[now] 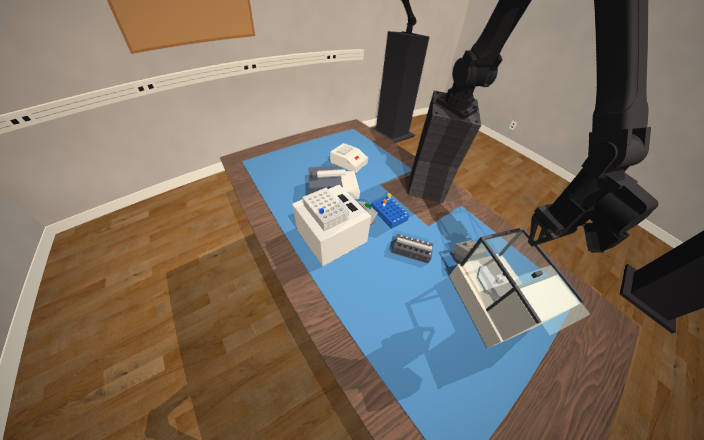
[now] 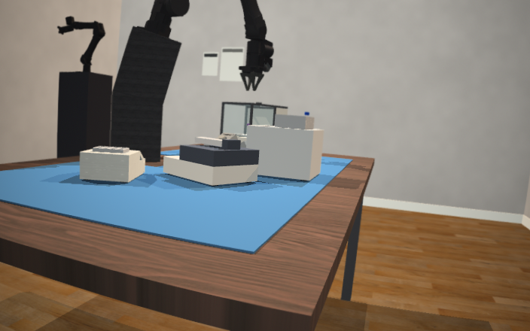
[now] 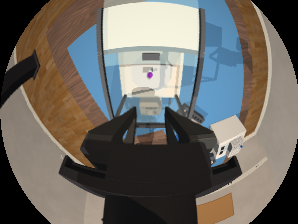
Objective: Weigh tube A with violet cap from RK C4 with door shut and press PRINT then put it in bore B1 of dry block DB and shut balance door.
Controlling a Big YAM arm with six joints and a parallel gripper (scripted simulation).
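Now: hand 4 cm short of the balance door, 8 cm to the right of it and 6 cm above it. Round my hand: blue rack RK (1 cm ahead, 44 cm to the right, 26 cm below); then round white print key (6 cm behind, 14 cm to the right, 21 cm below); then dark magnet block (8 cm ahead, 26 cm to the right, 25 cm below).
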